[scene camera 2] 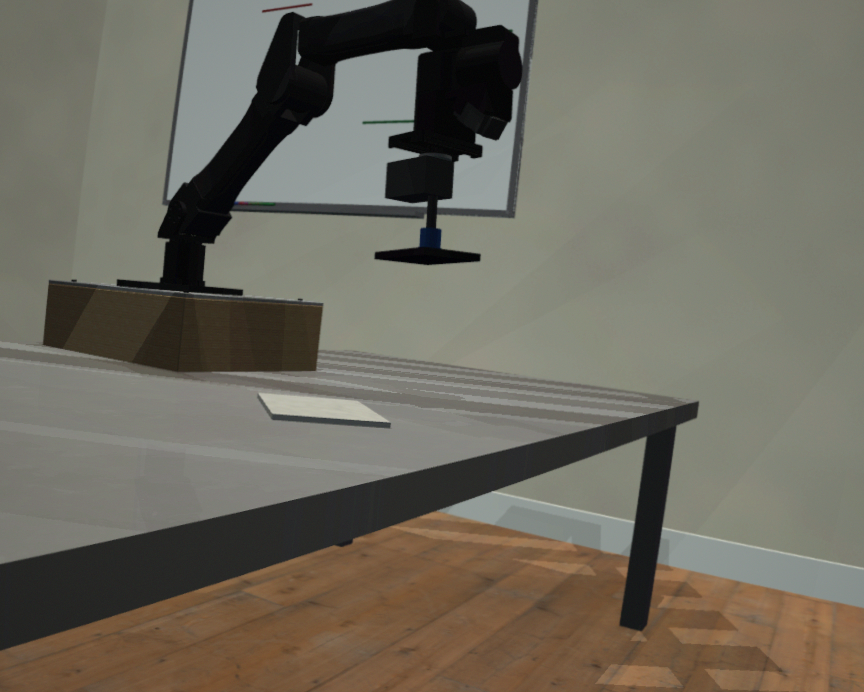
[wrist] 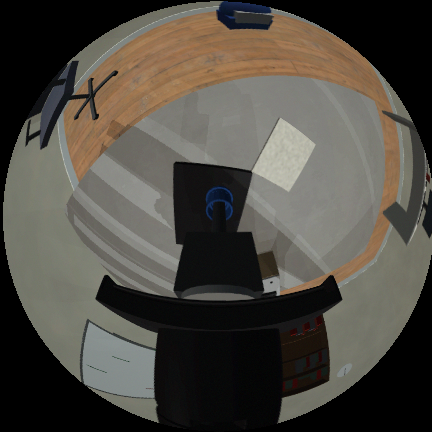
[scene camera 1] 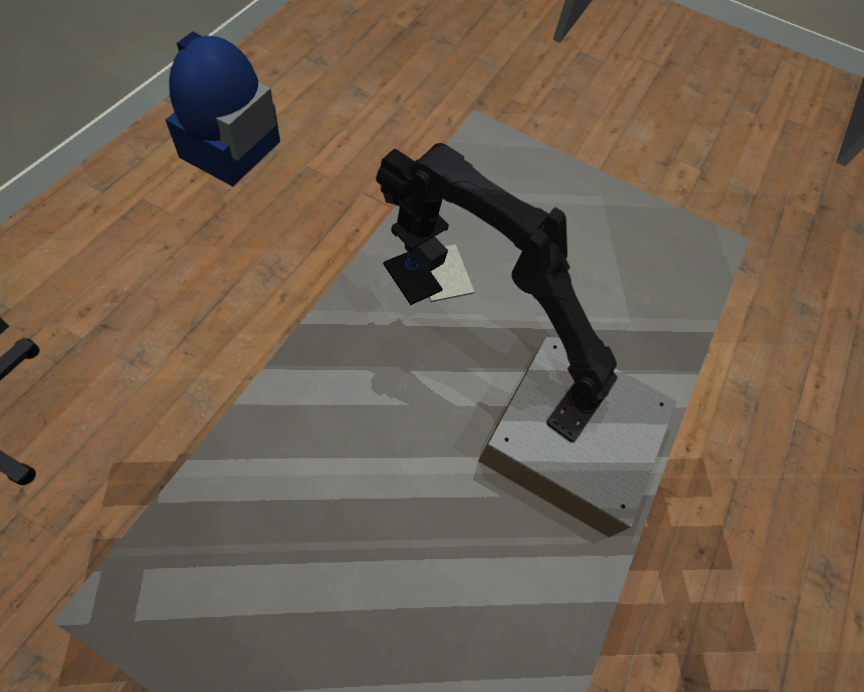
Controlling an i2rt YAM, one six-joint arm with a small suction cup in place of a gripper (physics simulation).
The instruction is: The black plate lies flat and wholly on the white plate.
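Where they show: hand, tool point: (scene camera 2: 429, 259) (wrist: 218, 193) (scene camera 1: 410, 267); arm's base, link origin: (scene camera 2: 181, 291) (scene camera 1: 582, 400).
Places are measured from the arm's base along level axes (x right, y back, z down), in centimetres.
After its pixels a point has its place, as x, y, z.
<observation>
The black plate (scene camera 1: 418, 284) @(-4.8, -42.3, -8.1) (scene camera 2: 426, 256) @(0.1, -47.7, -7.4) (wrist: 192, 202) @(-4.9, -46.6, -8.3) hangs level on my blue suction cup, high above the table. My gripper (scene camera 1: 411, 263) (scene camera 2: 430, 238) (wrist: 219, 204) @(-1.9, -46.6, -7.2) is shut on it, with the cup on its top face. The white plate (scene camera 1: 454, 277) @(14.2, -43.2, 10.4) (scene camera 2: 324, 410) @(15.3, -48.6, 10.4) (wrist: 285, 154) @(13.7, -46.6, 10.4) lies flat on the table. In the wrist view the white plate lies up and right of the black plate, turned at a different angle. In scene camera 1 the black plate and the wrist block hide part of its left side. In scene camera 2 there is a tall gap between the two plates.
The grey table (scene camera 1: 324, 583) @(-60.5, -19.6, 11.0) (scene camera 2: 180, 468) @(43.4, -63.4, 11.0) (wrist: 325, 210) @(29.4, -27.7, 11.0) bears the arm's wooden base block (scene camera 1: 613, 432) @(-2.0, 9.0, 0.0) (scene camera 2: 245, 335) @(-3.2, -12.8, 5.5). The table's edge (scene camera 2: 432, 475) @(25.0, -70.0, 11.6) runs near the white plate. A blue rounded object (scene camera 1: 212, 90) (wrist: 245, 15) stands on the floor beyond the table.
</observation>
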